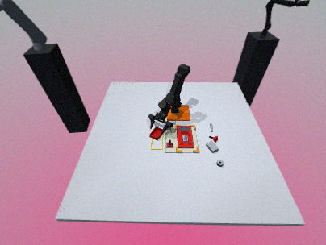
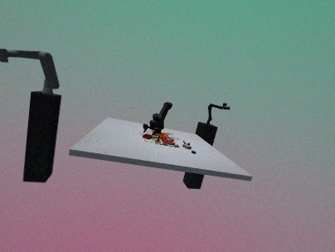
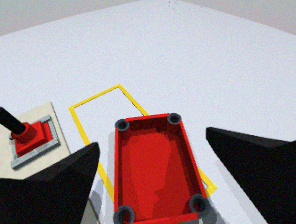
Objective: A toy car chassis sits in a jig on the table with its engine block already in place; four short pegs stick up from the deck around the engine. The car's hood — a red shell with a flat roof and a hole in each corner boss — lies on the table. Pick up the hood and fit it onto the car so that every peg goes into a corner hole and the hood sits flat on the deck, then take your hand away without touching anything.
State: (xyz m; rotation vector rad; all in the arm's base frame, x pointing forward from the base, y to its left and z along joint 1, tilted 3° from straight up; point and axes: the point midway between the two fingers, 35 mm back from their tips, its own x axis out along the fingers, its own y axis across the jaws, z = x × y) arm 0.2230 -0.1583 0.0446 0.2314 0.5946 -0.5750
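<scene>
Now: the red hood 30 mm below my gripper tip, 10 mm to the left of it and 10 mm behind it.
</scene>
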